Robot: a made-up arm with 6 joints. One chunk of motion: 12 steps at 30 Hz.
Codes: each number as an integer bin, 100 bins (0 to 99) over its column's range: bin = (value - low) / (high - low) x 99, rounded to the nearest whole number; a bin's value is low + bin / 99 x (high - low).
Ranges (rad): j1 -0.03..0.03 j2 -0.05..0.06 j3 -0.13..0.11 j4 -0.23..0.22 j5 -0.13..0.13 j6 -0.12..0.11
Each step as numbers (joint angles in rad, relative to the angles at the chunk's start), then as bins.
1 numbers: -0.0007 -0.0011 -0.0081 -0.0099 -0.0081 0.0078
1 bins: 48 44 50 48 46 55
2 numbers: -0.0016 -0.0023 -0.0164 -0.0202 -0.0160 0.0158
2 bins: 47 43 47 46 43 58
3 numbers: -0.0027 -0.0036 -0.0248 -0.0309 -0.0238 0.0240
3 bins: 45 42 43 44 40 62
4 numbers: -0.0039 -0.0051 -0.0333 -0.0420 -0.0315 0.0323
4 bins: 43 40 40 41 38 66
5 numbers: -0.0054 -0.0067 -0.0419 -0.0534 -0.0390 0.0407
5 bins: 41 39 36 39 35 69
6 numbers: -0.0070 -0.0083 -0.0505 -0.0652 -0.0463 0.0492
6 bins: 38 38 33 36 32 73
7 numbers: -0.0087 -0.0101 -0.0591 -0.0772 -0.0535 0.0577
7 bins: 35 36 29 34 29 76
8 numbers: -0.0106 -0.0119 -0.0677 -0.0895 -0.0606 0.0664
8 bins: 32 34 26 31 26 80
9 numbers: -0.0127 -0.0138 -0.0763 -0.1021 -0.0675 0.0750
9 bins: 29 33 22 28 24 84
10 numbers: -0.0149 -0.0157 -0.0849 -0.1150 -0.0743 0.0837
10 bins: 25 31 19 25 21 88
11 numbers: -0.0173 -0.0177 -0.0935 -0.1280 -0.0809 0.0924
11 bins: 21 29 15 22 19 91
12 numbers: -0.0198 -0.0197 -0.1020 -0.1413 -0.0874 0.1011
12 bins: 17 27 12 20 16 95
